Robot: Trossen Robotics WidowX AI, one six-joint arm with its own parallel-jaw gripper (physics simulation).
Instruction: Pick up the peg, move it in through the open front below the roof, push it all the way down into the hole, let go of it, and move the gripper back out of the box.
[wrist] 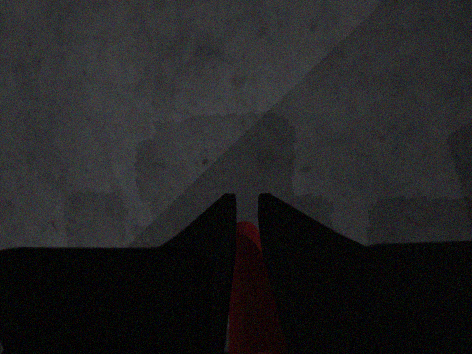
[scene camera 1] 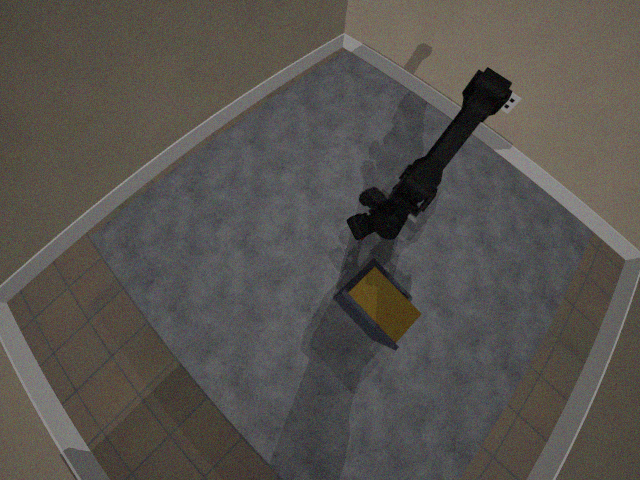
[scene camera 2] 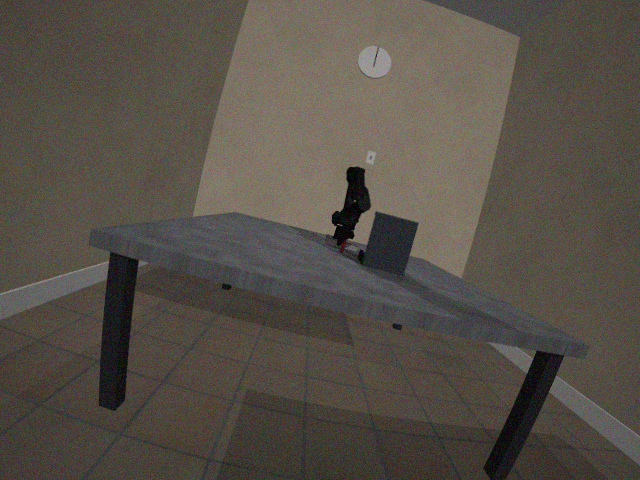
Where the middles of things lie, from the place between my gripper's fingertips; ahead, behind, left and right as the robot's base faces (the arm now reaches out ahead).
Scene:
The dark box (scene camera 1: 354,310) is 11 cm ahead of my hand, 18 cm to the left of it and 8 cm above it. From my hand the other things lie so: yellow roof (scene camera 1: 383,302): 14 cm ahead, 18 cm to the left, 17 cm above.

